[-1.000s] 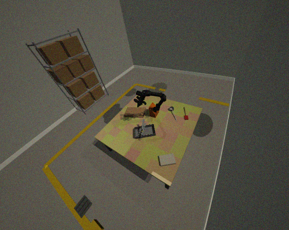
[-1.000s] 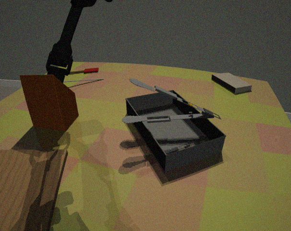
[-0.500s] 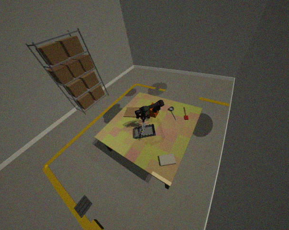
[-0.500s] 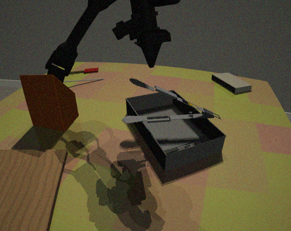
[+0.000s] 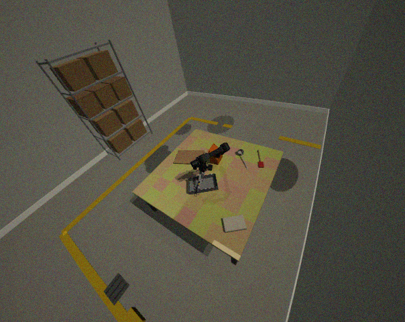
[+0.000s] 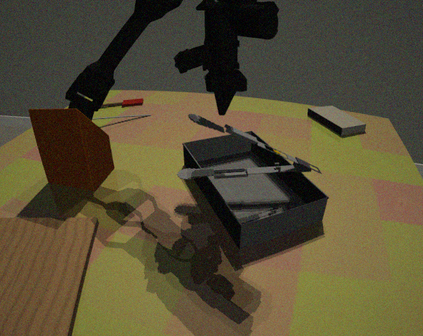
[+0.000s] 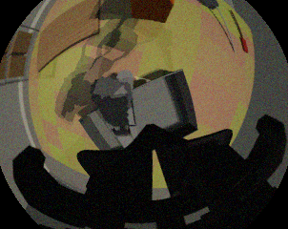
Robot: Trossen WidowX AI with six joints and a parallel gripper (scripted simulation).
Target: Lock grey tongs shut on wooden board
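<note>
The roasting tin lies 5 cm ahead of my gripper tip and 13 cm below it. The rest, counted from my gripper tip: board 22 cm behind, 41 cm to the right, 15 cm below; then grey slab 27 cm ahead, 47 cm to the left, 15 cm below.
</note>
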